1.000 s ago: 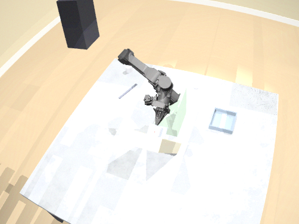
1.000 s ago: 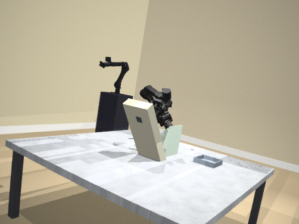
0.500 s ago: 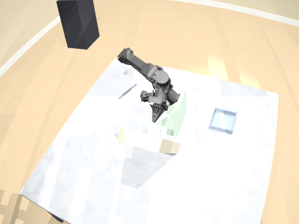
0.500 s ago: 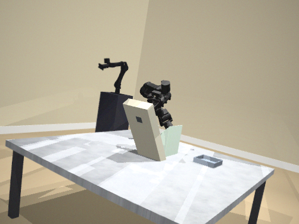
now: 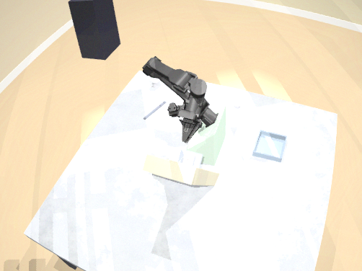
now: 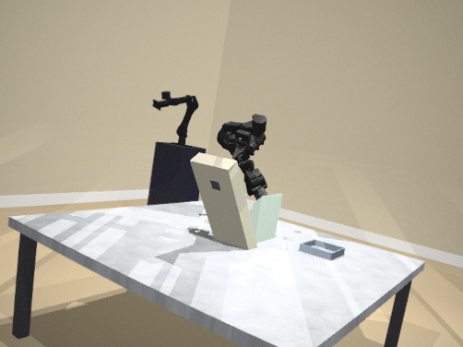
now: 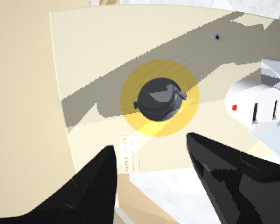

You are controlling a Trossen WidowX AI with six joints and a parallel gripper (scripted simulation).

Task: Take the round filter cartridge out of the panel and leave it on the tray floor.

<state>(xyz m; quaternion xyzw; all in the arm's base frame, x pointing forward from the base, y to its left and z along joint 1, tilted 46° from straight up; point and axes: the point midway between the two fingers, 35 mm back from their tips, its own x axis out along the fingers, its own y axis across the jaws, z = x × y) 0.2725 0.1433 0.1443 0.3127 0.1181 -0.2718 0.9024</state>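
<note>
My gripper tip is now 120 mm above the round filter cartridge and 20 mm past it. From my gripper tip the other things lie so: tray: 360 mm behind, 330 mm below, 290 mm to the left.
</note>
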